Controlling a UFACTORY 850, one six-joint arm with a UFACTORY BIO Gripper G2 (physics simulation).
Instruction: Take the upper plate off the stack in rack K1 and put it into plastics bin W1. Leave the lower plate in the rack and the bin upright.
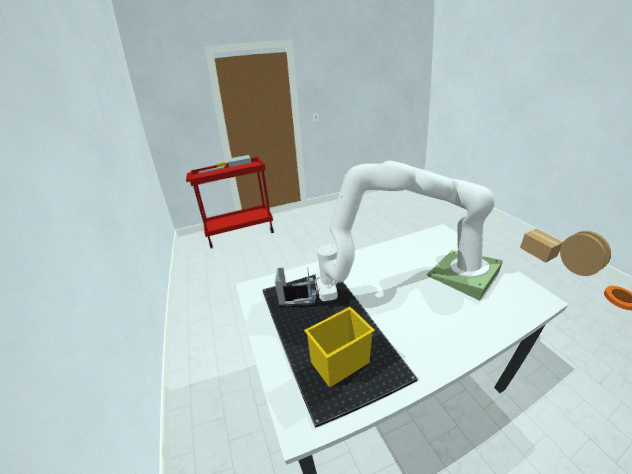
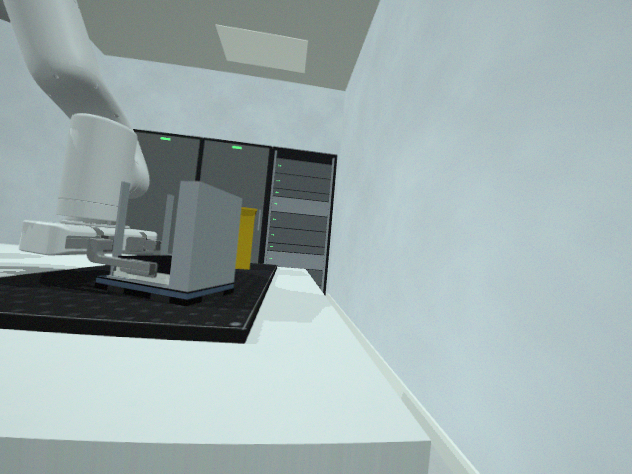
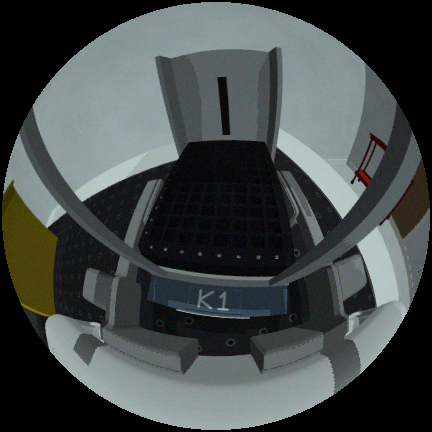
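Rack K1 (image 1: 280,288) (image 2: 210,239) (image 3: 250,100) has a grey slotted back wall, two thin front uprights and a blue K1 label. A black well plate (image 1: 296,292) (image 2: 163,265) (image 3: 217,210) lies level in it, with its wells up. The lower plate cannot be told apart beneath it. My gripper (image 1: 298,292) (image 2: 153,256) (image 3: 222,185) is low at the rack, with one finger along each long side of the black plate, shut on it. The fingers' exact contact height is hidden. Plastics bin W1 (image 1: 352,359) (image 2: 246,239) (image 3: 30,270) is yellow, open-topped and upright.
The rack and bin stand on a black perforated board (image 1: 357,387) (image 2: 51,301) on the white table (image 1: 433,326). The arm's green base plate (image 1: 479,285) is at the table's far right. A red cart (image 1: 237,220) stands near the door (image 1: 260,117).
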